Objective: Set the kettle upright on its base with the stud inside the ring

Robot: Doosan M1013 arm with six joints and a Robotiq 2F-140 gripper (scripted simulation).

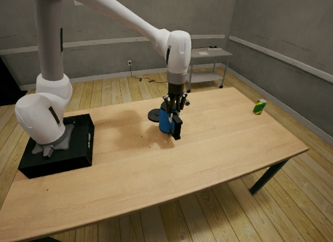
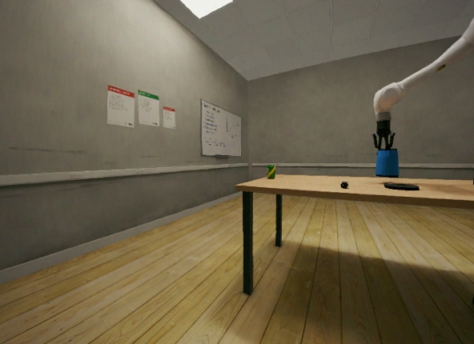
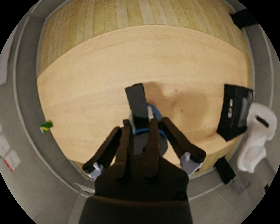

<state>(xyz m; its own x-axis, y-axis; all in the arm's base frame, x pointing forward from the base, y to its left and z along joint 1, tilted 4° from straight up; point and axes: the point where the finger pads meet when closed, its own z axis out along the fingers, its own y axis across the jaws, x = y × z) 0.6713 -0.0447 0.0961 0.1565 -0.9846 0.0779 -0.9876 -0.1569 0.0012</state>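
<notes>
My gripper is now 50 mm above the blue kettle, 30 mm to the right of it and 10 mm past it. From my hand the other things lie so: black round base (250 mm to the left, 180 mm below, 40 mm behind).
</notes>
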